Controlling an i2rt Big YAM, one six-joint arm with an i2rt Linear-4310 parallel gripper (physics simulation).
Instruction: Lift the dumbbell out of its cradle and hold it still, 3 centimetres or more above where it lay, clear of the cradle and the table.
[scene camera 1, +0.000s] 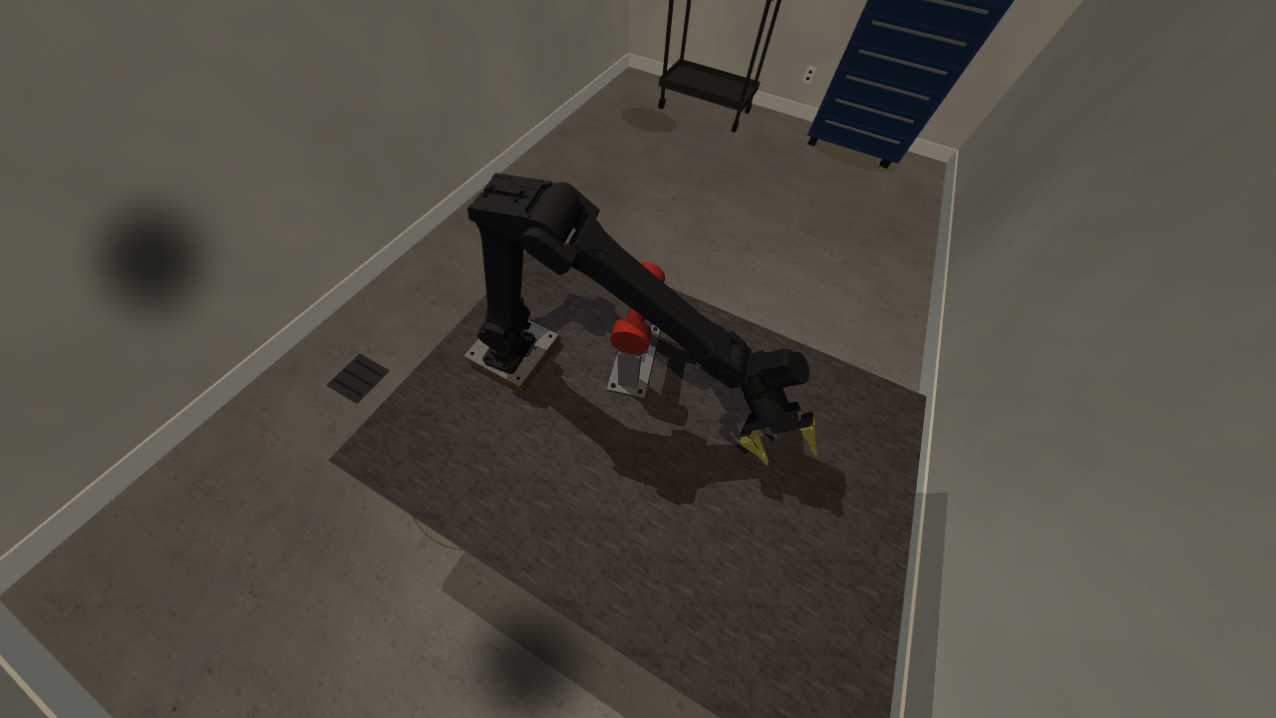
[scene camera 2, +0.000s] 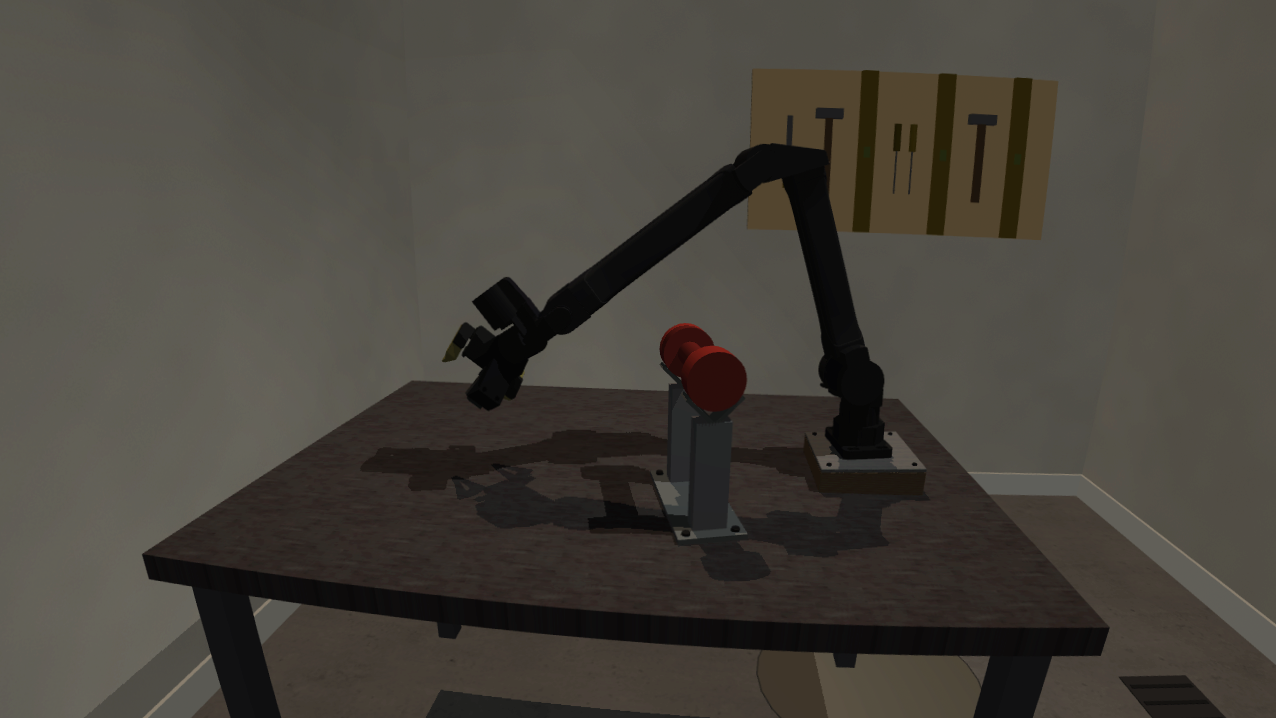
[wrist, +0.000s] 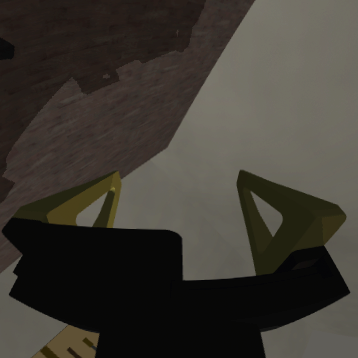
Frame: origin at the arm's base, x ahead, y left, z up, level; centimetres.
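Seen in the pictures: gripper, fingertip midpoint: (scene camera 1: 791, 459) (scene camera 2: 465, 374) (wrist: 178, 176); arm's base, link origin: (scene camera 1: 510, 349) (scene camera 2: 857, 445).
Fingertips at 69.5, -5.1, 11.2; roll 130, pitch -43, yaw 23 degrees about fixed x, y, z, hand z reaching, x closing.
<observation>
Offsets run from my fingertips to a thing's top centre, as dx, dy, dz. Level surfaces: height alone.
A red dumbbell @(-39.5, +17.7, +11.2) (scene camera 1: 630, 334) (scene camera 2: 713, 378) lies level in the top of a grey cradle @(-39.5, +17.7, +5.1) (scene camera 1: 629, 369) (scene camera 2: 710, 473), which has two upright posts on a base plate. In scene camera 1 the arm hides part of the dumbbell's handle and far end. My gripper (scene camera 1: 791, 459) (wrist: 178, 176) is open, with its two yellow fingers wide apart and empty. It hangs above the table, well out to the side of the cradle, away from the arm's base. In scene camera 2 one yellow fingertip shows at the left. The dumbbell does not show in the wrist view.
The dark table @(dz -15.5) (scene camera 1: 803, 607) (scene camera 2: 356, 553) carries the cradle and the arm's base block (scene camera 1: 513, 366) (scene camera 2: 863, 477). The upper arm and forearm pass above and behind the dumbbell. A tool board (scene camera 2: 901, 214) hangs on the wall. A blue cabinet (scene camera 1: 883, 93) and a dark cart (scene camera 1: 709, 84) stand beyond the table.
</observation>
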